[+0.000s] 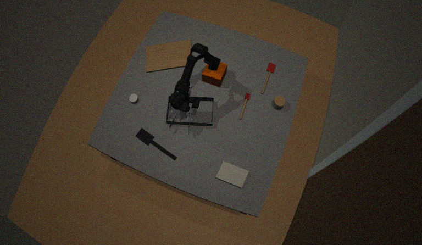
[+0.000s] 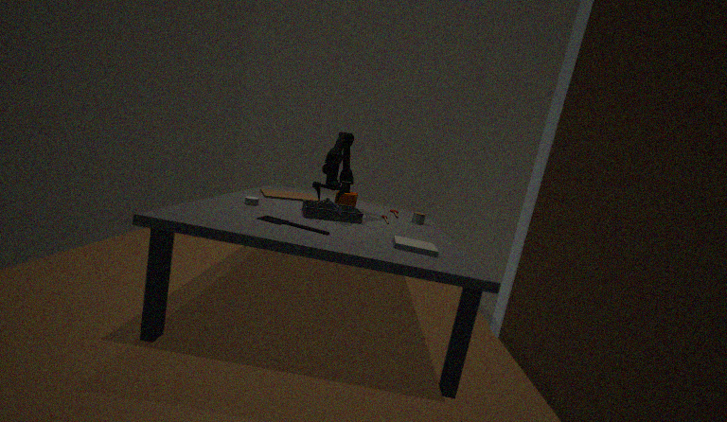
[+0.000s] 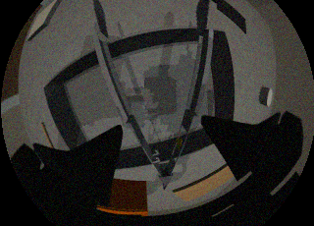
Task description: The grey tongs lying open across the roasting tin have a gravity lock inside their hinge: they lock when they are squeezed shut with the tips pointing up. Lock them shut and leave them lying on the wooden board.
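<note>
Right now my gripper tip is 30 mm to the right of the roasting tin and 40 mm above it. From my gripper tip the other things lie so: black spatula 290 mm ahead, 130 mm to the right, 70 mm below; wooden board 380 mm behind, 280 mm to the right, 60 mm below; white puck 30 mm ahead, 390 mm to the right, 50 mm below.
</note>
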